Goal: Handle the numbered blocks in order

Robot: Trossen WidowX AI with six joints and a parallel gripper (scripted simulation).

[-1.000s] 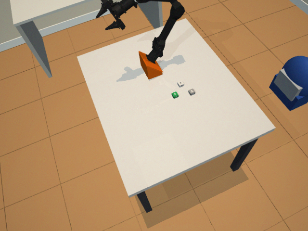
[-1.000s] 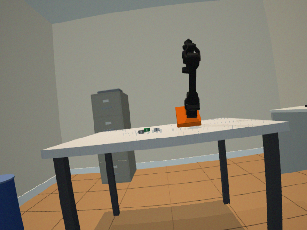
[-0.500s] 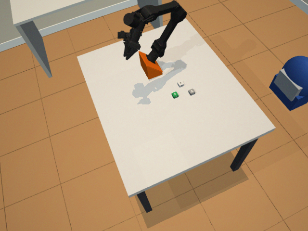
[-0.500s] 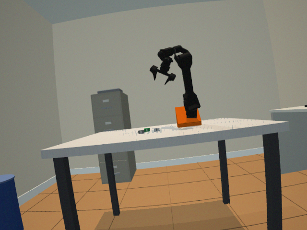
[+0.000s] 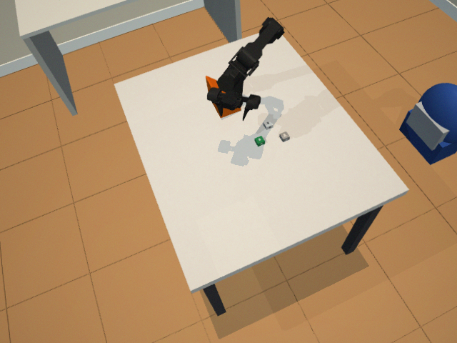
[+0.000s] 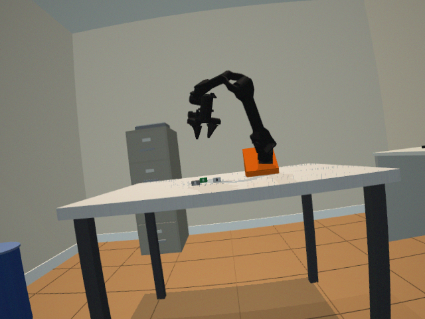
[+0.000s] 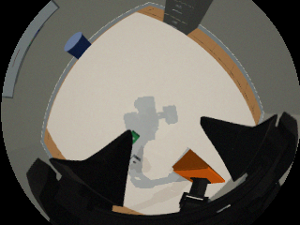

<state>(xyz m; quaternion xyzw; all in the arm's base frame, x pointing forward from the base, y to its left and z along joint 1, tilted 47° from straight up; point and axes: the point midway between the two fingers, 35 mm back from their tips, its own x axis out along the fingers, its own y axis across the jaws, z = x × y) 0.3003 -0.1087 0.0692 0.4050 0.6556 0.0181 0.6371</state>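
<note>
Right now the white block is 7 cm behind my gripper tip, 17 cm to the left of it and 19 cm below it. The rest, counted from my gripper tip: green block: 11 cm to the left, 19 cm below; grey block: 1 cm ahead, 21 cm to the left, 19 cm below.
</note>
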